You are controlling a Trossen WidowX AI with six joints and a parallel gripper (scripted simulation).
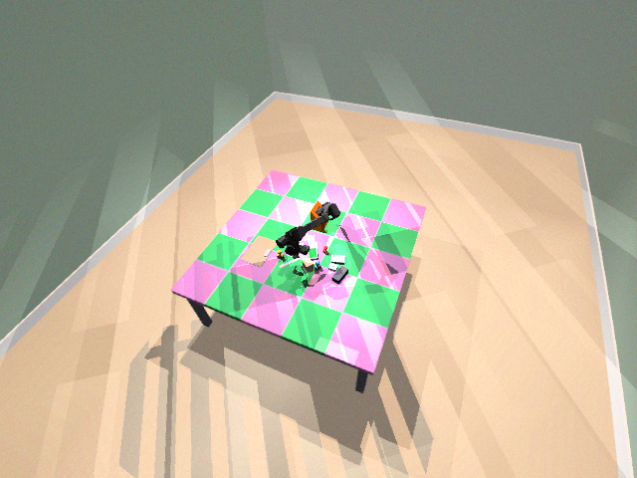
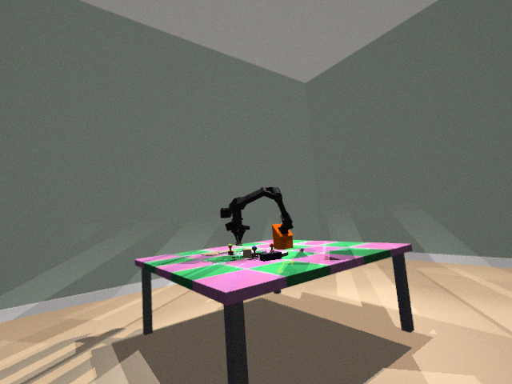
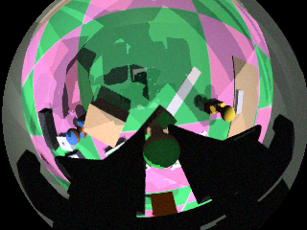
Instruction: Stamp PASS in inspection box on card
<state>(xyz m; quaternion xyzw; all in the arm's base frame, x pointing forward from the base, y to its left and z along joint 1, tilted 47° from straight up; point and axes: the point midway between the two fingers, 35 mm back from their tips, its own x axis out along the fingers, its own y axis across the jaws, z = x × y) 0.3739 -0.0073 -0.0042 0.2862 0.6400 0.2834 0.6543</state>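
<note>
The green ink pad is 11 cm behind my gripper tip, 8 cm below it and 6 cm to the left of it. The rest, counted from my gripper tip: tan block 8 cm to the left, 6 cm below, 1 cm behind; green-knobbed stamp right at my gripper tip; white strip 9 cm below, 5 cm to the right.
</note>
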